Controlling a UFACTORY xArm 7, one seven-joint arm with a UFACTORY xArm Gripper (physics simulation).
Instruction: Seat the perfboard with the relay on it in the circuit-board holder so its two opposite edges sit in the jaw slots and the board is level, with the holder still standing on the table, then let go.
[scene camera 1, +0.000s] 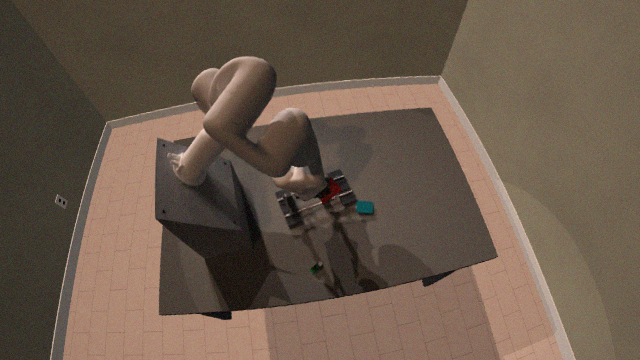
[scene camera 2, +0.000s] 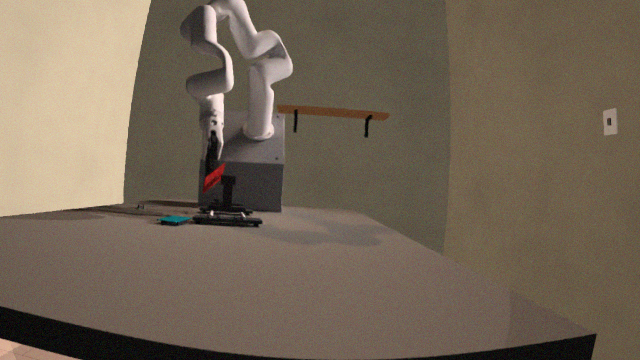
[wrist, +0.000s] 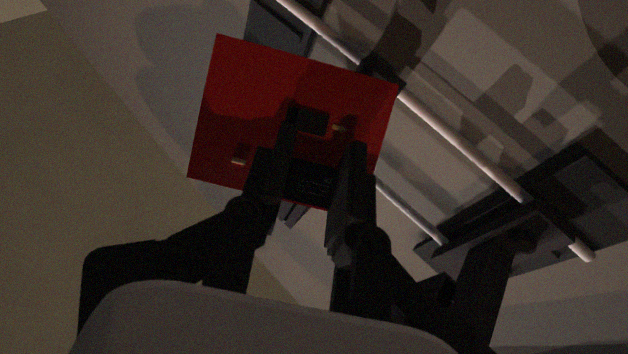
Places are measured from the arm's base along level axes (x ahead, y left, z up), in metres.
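Where they show: gripper, fingertip midpoint: (scene camera 1: 323, 192) (scene camera 2: 211, 176) (wrist: 316, 153); arm's base, origin of the base link: (scene camera 1: 189, 170) (scene camera 2: 258, 130).
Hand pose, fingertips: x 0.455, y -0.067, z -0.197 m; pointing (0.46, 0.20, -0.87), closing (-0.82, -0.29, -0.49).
Note:
Things, the pixels of their top centre, and the offset from my fingertips.
- black relay, middle of its top: (wrist: 286, 202) 0.007 m back, 0.010 m left, 0.023 m up
- circuit-board holder, middle of its top: (wrist: 306, 223) (scene camera 2: 228, 175) (scene camera 1: 314, 183) 0.026 m back, 0.042 m left, 0.004 m up
- teal block, middle of its top: (scene camera 2: 174, 217) (scene camera 1: 364, 206) 0.162 m ahead, 0.045 m right, 0.099 m down
- small green part, middle of its top: (scene camera 1: 316, 266) 0.079 m back, 0.251 m right, 0.100 m down
The red perfboard (scene camera 1: 331, 190) (scene camera 2: 214, 178) (wrist: 250, 80) carries the black relay (wrist: 310, 185) and smaller parts. My gripper (scene camera 2: 212, 165) (wrist: 316, 153) is shut on the relay and holds the board in the air, clearly tilted in scene camera 2. The circuit-board holder (scene camera 1: 291, 211) (scene camera 2: 228, 190) (wrist: 460, 146) stands on the table, with dark bases, pale rods and upright jaws. In scene camera 2 the board shows beside the top of a jaw post, above the bases; contact with a jaw cannot be told. The arm hides part of the holder in scene camera 1.
A teal block (scene camera 1: 365, 207) (scene camera 2: 174, 220) lies close beside the holder's end. A small green part (scene camera 1: 316, 268) lies nearer the table's edge in scene camera 1. The grey pedestal (scene camera 1: 200, 200) (scene camera 2: 255, 185) bears the arm. A wooden shelf (scene camera 2: 332, 112) is on the wall.

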